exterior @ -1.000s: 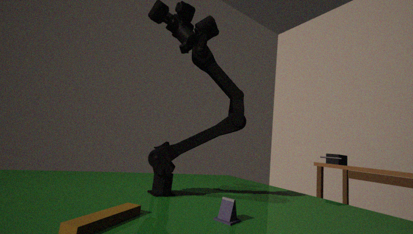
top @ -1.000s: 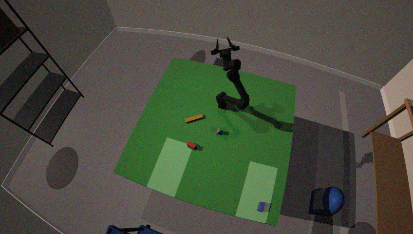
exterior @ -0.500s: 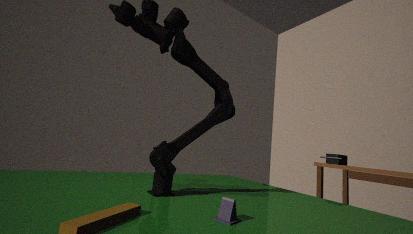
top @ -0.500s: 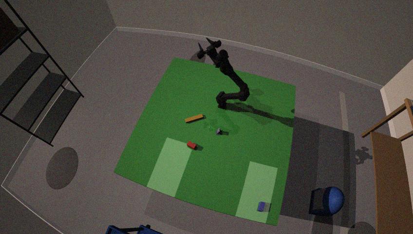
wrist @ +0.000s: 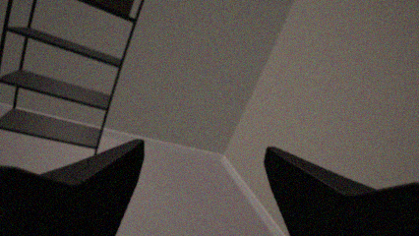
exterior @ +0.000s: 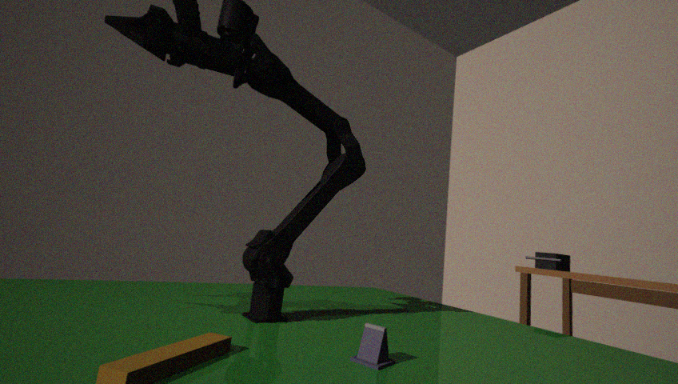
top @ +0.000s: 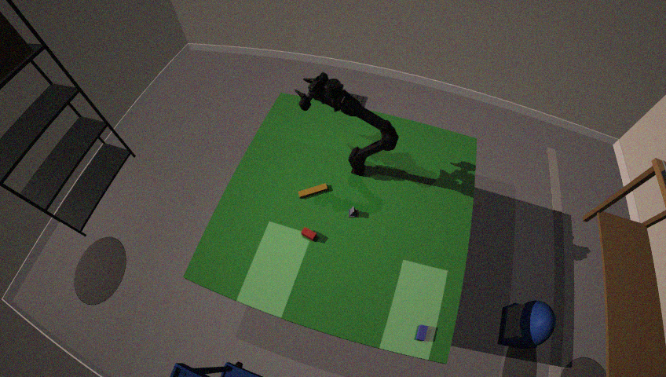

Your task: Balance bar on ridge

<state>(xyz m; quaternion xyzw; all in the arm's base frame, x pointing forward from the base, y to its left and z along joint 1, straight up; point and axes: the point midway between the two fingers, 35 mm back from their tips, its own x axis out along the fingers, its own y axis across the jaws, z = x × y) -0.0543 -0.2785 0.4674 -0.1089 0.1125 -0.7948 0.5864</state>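
Right now the orange bar is 26 cm ahead of my gripper tip, 13 cm to the left of it and 46 cm below it. Round my gripper tip: red block: 49 cm ahead, 19 cm to the left, 45 cm below; purple block: 80 cm ahead, 81 cm to the left, 45 cm below.
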